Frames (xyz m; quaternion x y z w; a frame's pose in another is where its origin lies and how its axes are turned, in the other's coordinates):
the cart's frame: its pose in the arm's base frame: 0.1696 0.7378 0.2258 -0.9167 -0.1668 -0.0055 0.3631
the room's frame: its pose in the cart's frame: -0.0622 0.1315 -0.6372 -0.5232 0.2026 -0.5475 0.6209
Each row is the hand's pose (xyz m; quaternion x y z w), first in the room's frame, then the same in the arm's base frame.
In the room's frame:
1: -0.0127 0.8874 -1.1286 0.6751 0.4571 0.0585 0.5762
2: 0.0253 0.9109 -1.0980 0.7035 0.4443 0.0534 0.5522
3: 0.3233 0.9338 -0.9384 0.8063 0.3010 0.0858 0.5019
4: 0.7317 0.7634 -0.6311 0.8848 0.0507 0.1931 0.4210
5: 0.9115 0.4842 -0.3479 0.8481 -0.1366 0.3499 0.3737
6: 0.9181 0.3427 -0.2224 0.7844 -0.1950 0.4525 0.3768
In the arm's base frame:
1: -0.3218 -0.3409 1.8112 -0.3487 -0.6887 -0.2345 0.5909
2: -0.2840 -0.3078 1.8314 -0.3424 -0.6900 -0.1984 0.6060
3: -0.1372 -0.0094 1.8965 -0.4171 -0.6587 -0.0318 0.6254
4: 0.0415 0.4863 1.7845 -0.5564 -0.5257 0.1911 0.6144
5: 0.1482 0.8044 1.5053 -0.6886 -0.3369 0.2840 0.5759
6: 0.1875 0.8844 1.3384 -0.7584 -0.2268 0.2648 0.5506

